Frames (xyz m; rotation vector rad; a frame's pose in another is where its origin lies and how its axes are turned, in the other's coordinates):
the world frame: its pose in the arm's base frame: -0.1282 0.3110 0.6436 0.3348 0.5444 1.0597
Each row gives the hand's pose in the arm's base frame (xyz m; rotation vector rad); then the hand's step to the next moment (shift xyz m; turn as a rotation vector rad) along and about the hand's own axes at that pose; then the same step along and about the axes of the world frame.
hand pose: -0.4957 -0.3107 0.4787 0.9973 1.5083 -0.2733
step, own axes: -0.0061 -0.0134 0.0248 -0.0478 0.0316 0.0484
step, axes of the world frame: -0.0205 -0.0203 -0.0001 -0.0228 -0.0301 0.0648
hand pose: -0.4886 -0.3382 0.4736 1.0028 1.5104 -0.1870
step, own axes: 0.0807 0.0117 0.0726 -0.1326 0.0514 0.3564
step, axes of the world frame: 0.0471 -0.0947 -0.0270 -0.1394 -0.2939 0.2035
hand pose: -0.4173 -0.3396 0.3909 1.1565 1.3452 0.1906
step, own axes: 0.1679 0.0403 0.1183 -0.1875 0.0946 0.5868
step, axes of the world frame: 0.1544 -0.1410 0.0101 -0.1976 -0.4887 0.3326
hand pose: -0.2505 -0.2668 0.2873 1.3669 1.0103 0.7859
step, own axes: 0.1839 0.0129 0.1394 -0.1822 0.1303 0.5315
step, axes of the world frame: 0.1805 -0.1046 0.0995 -0.1976 -0.4229 0.3387
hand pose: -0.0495 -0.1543 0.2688 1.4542 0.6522 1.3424
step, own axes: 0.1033 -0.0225 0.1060 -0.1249 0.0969 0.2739
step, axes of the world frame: 0.0993 -0.0465 0.1020 -0.1446 -0.2173 0.1785
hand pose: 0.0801 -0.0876 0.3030 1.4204 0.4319 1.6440
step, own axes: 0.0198 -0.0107 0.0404 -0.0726 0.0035 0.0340
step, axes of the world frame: 0.0210 -0.0185 0.0368 -0.0435 -0.0665 -0.0113
